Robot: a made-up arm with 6 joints. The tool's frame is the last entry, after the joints.
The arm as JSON. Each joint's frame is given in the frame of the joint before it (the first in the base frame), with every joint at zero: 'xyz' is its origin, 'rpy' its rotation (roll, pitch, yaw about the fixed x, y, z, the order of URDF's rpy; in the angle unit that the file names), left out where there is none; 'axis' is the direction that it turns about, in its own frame. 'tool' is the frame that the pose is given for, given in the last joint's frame.
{
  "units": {
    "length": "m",
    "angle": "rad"
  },
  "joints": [
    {
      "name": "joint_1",
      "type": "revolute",
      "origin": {
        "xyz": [
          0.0,
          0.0,
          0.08
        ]
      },
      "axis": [
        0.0,
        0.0,
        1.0
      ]
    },
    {
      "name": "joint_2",
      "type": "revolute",
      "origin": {
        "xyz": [
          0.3,
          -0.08,
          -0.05
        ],
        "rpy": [
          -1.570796,
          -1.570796,
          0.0
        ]
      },
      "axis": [
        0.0,
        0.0,
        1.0
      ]
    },
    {
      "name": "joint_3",
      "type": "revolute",
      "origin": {
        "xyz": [
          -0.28,
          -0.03,
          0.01
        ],
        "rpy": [
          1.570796,
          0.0,
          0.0
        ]
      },
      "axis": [
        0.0,
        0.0,
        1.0
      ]
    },
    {
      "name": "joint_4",
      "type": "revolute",
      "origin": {
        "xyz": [
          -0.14,
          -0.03,
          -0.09
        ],
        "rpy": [
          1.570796,
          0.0,
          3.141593
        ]
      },
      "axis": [
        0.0,
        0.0,
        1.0
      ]
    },
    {
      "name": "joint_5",
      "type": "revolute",
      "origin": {
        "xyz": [
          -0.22,
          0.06,
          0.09
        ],
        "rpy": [
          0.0,
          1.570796,
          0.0
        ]
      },
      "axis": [
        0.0,
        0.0,
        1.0
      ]
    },
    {
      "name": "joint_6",
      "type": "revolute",
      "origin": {
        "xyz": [
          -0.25,
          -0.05,
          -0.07
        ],
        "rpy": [
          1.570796,
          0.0,
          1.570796
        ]
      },
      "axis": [
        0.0,
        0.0,
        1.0
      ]
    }
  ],
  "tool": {
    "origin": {
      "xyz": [
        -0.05,
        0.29,
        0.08
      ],
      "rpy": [
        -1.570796,
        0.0,
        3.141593
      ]
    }
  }
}
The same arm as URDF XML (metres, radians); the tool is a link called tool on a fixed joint. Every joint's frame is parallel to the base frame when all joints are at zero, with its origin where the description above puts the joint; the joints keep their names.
<robot name="arm">
  <joint name="tool_joint" type="fixed">
    <parent link="link6"/>
    <child link="tool"/>
    <origin xyz="0.05 -0.08 -0.29" rpy="0 0 0"/>
  </joint>
  <joint name="joint_6" type="continuous">
    <parent link="link5"/>
    <child link="link6"/>
    <origin xyz="0.05 0.25 0.07" rpy="0 0 0"/>
    <axis xyz="0 -1 0"/>
  </joint>
  <joint name="joint_5" type="continuous">
    <parent link="link4"/>
    <child link="link5"/>
    <origin xyz="-0.06 0.09 0.22" rpy="0 0 0"/>
    <axis xyz="0 0 -1"/>
  </joint>
  <joint name="joint_4" type="continuous">
    <parent link="link3"/>
    <child link="link4"/>
    <origin xyz="0.09 -0.03 -0.14" rpy="0 0 0"/>
    <axis xyz="0 1 0"/>
  </joint>
  <joint name="joint_3" type="continuous">
    <parent link="link2"/>
    <child link="link3"/>
    <origin xyz="-0.03 0.01 -0.28" rpy="0 0 0"/>
    <axis xyz="-1 0 0"/>
  </joint>
  <joint name="joint_2" type="continuous">
    <parent link="link1"/>
    <child link="link2"/>
    <origin xyz="0.3 -0.08 -0.05" rpy="0 0 0"/>
    <axis xyz="0 1 0"/>
  </joint>
  <joint name="joint_1" type="continuous">
    <parent link="base_link"/>
    <child link="link1"/>
    <origin xyz="0 0 0.08" rpy="0 0 0"/>
    <axis xyz="0 0 1"/>
  </joint>
  <link name="base_link"/>
  <link name="link1"/>
  <link name="link2"/>
  <link name="link3"/>
  <link name="link4"/>
  <link name="link5"/>
  <link name="link6"/>
  <link name="tool"/>
</robot>

